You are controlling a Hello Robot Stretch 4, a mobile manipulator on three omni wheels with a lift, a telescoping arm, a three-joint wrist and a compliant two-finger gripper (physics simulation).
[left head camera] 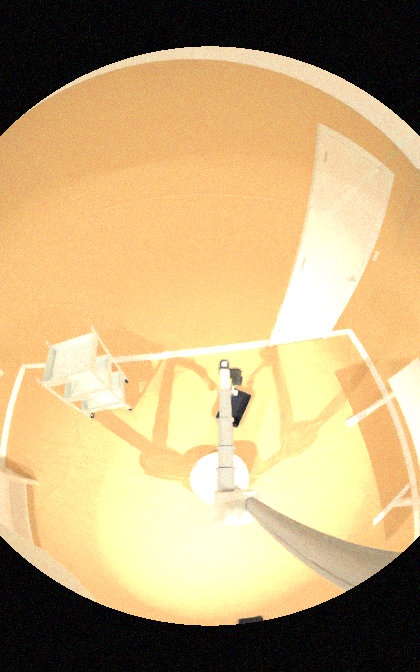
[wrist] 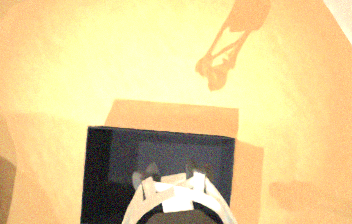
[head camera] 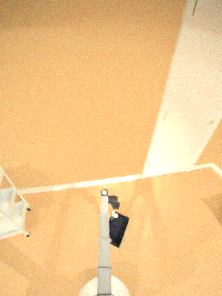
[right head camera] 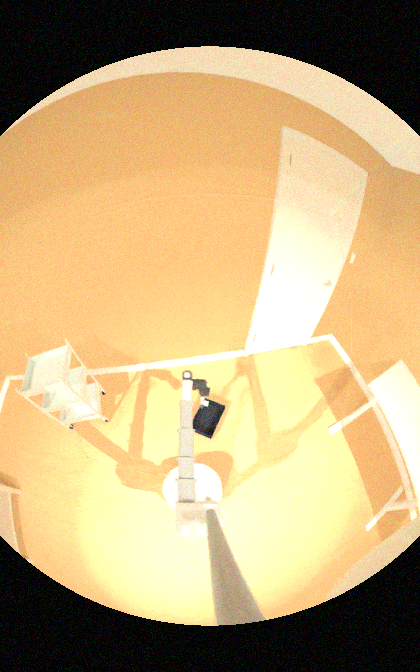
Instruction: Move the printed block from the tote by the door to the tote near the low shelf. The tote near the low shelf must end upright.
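Frame: origin at the robot's base, x right, y ahead, z up, level; millimetres.
Where they show: gripper, fingertip midpoint: (wrist: 172, 173) (head camera: 113, 215).
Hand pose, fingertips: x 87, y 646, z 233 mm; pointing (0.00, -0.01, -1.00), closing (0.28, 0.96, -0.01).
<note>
Each offset is from my fingertips to the centre of the thing.
The dark tote by the door {dx +42, dy -49, dz -210 mm} (head camera: 119, 230) (left head camera: 242, 407) (right head camera: 212, 419) (wrist: 215, 150) stands upright on the floor, with its open top facing up. My gripper (wrist: 172, 173) is over the tote in the wrist view, with its fingers drawn in on the white printed block {dx +21, dy -4, dz +16 mm} (wrist: 177, 202), which is partly hidden by the finger links. In the head views the gripper is small, near the tote's far edge, and a small white patch shows there. The gripper seems raised above the tote's floor. The tote near the low shelf cannot be made out for certain.
A white door (head camera: 182, 110) (left head camera: 325, 250) (right head camera: 300, 250) is in the far wall. A white three-tier trolley (left head camera: 75, 356) (right head camera: 47, 372) stands at the left. A white table (left head camera: 411, 390) (right head camera: 400, 395) is at the right. A dark object (left head camera: 250, 620) shows at the left head view's bottom edge.
</note>
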